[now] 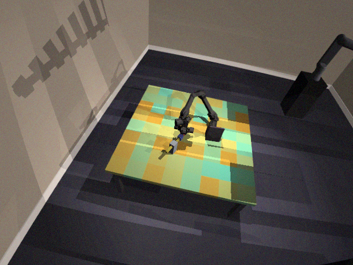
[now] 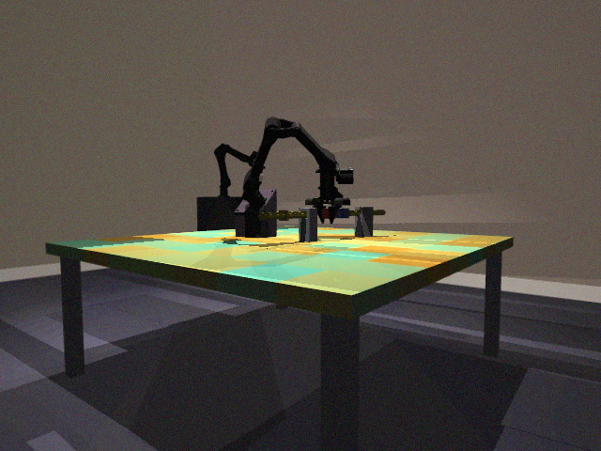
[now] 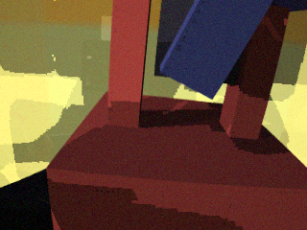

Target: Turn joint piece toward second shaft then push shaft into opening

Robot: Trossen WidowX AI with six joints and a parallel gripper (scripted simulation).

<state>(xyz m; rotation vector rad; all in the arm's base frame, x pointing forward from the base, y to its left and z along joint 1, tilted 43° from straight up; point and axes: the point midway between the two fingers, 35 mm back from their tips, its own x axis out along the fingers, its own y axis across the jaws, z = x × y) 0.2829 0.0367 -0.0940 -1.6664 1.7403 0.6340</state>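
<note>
Right now my gripper tip is 20 mm to the right of the red joint piece and 40 mm below it.
</note>
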